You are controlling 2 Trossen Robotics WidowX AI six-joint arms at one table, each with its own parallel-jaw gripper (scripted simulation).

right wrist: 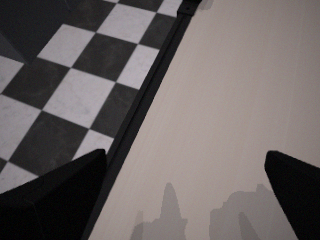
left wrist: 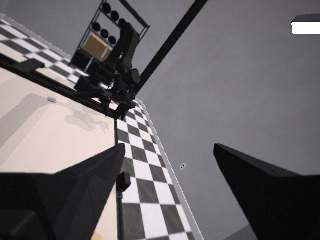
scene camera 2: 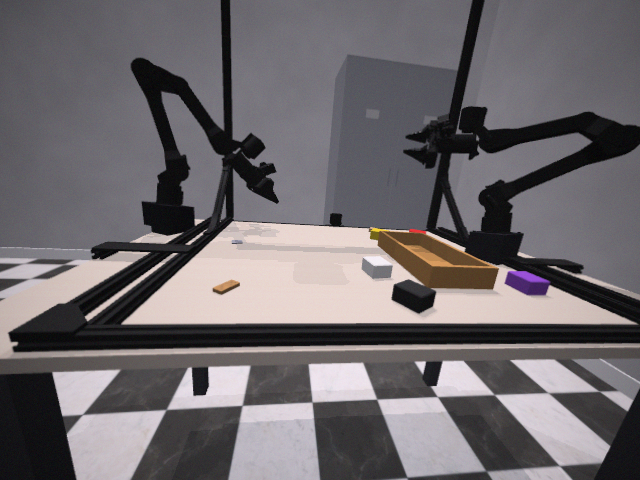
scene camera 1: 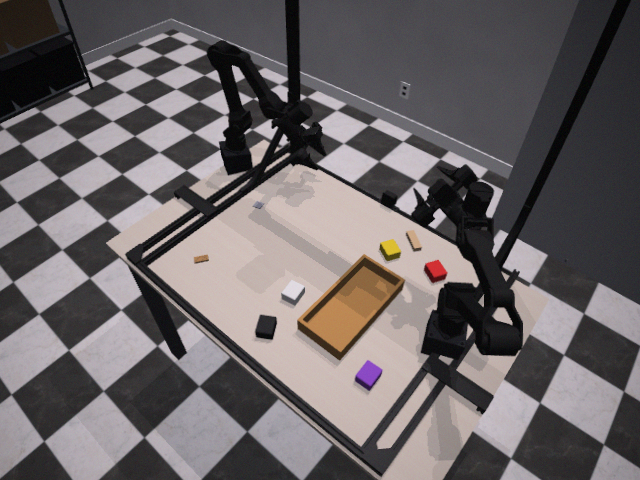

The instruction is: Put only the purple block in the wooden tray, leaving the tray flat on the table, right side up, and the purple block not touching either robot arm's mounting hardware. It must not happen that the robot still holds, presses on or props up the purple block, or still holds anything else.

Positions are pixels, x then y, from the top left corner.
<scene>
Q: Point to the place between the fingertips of my right gripper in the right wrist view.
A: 185, 158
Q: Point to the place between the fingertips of my left gripper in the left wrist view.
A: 169, 147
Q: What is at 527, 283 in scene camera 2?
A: A purple block.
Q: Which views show the wooden tray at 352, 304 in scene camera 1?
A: Scene camera 2 and scene camera 1 only.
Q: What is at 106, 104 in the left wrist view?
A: My right gripper.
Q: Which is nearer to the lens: the wooden tray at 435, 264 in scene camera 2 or the black block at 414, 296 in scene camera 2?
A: The black block.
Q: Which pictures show my left gripper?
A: The left wrist view, scene camera 2 and scene camera 1 only.
</scene>
